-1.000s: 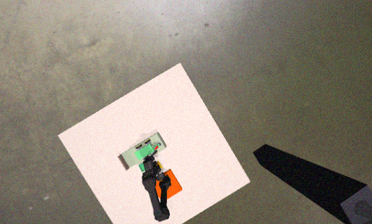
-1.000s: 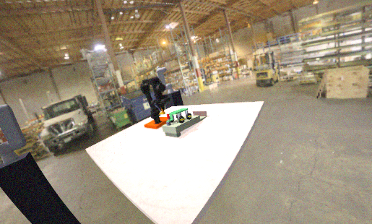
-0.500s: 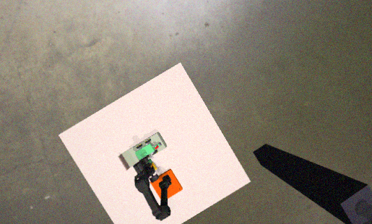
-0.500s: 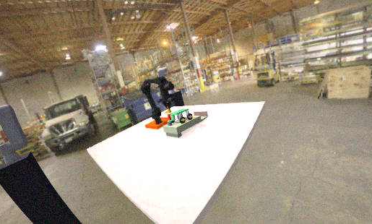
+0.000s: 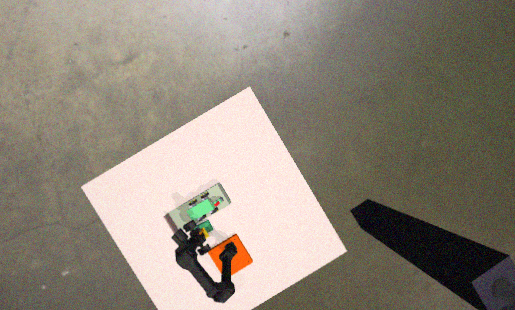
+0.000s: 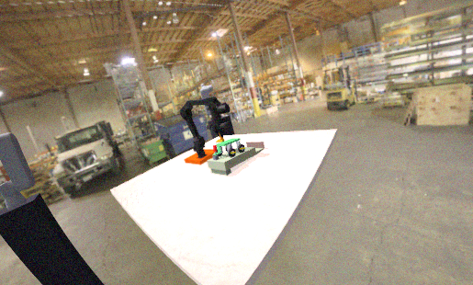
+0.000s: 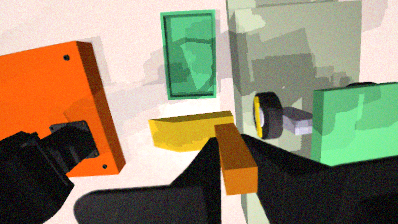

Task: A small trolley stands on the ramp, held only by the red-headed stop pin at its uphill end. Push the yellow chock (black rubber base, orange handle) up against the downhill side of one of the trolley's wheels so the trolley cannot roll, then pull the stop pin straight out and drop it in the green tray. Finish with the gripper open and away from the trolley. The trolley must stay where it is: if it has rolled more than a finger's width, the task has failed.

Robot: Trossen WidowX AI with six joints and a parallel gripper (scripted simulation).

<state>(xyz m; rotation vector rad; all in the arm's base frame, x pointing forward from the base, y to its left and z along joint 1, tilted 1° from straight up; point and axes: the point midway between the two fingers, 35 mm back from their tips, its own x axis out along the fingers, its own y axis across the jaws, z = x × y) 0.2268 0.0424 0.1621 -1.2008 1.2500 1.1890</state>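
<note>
The red-headed stop pin is 160 mm to the right of my gripper tip, 80 mm ahead of it and 40 mm below it. Round my gripper tip: yellow chock 20 mm behind, 10 mm below; trolley 110 mm ahead, 60 mm to the right, 50 mm below; green tray 170 mm below, 60 mm to the left, 20 mm behind.
</note>
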